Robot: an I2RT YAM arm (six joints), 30 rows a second.
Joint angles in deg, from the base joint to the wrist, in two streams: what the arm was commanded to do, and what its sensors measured. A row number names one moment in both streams.
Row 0, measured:
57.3, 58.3, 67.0, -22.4, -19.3, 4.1
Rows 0 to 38, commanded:
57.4, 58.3, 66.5, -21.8, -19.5, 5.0
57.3, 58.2, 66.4, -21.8, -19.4, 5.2
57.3, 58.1, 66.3, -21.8, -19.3, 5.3
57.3, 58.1, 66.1, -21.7, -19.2, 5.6
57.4, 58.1, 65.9, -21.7, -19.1, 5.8
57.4, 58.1, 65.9, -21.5, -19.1, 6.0
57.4, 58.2, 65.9, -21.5, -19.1, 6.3
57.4, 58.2, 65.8, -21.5, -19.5, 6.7
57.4, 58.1, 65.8, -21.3, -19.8, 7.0
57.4, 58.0, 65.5, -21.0, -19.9, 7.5
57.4, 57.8, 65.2, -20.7, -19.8, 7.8
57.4, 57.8, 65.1, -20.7, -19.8, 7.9
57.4, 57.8, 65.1, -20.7, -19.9, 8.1
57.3, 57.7, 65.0, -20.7, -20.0, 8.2
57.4, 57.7, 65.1, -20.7, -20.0, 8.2
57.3, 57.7, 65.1, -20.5, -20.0, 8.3
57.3, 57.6, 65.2, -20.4, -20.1, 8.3
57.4, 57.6, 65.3, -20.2, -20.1, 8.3
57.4, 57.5, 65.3, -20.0, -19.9, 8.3
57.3, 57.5, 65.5, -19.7, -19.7, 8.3
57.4, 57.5, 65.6, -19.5, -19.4, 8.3
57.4, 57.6, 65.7, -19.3, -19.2, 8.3
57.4, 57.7, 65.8, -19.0, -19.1, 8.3
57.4, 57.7, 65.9, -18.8, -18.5, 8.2
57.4, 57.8, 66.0, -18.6, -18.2, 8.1
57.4, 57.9, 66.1, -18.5, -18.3, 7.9
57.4, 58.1, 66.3, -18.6, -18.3, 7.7
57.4, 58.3, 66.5, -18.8, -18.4, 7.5
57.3, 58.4, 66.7, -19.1, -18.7, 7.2
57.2, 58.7, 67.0, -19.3, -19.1, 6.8
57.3, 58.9, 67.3, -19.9, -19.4, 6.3
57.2, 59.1, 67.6, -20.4, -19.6, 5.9
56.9, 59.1, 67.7, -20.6, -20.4, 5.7
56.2, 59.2, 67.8, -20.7, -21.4, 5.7
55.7, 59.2, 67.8, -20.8, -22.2, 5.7
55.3, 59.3, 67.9, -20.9, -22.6, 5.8
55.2, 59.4, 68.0, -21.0, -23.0, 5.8
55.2, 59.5, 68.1, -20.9, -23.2, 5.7
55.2, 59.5, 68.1, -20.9, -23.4, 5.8
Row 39, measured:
55.2, 59.4, 67.7, -21.2, -21.1, 6.3
